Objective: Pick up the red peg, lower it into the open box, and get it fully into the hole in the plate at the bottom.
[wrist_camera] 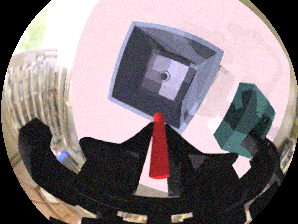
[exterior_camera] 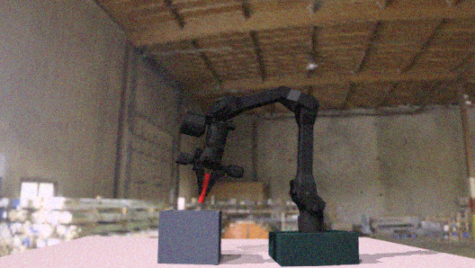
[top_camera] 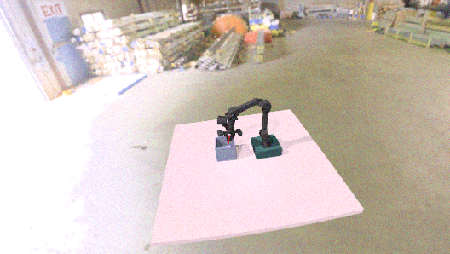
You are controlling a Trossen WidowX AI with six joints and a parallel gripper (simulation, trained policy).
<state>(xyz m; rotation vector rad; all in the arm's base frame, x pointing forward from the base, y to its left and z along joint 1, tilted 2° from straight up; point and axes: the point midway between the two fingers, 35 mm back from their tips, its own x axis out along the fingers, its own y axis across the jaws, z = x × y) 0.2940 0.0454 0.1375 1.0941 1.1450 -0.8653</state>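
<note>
My gripper tip is 4 cm short of the plate, 6 cm to the left of it and 13 cm above it. Round my gripper tip: red peg (2 cm above).
</note>
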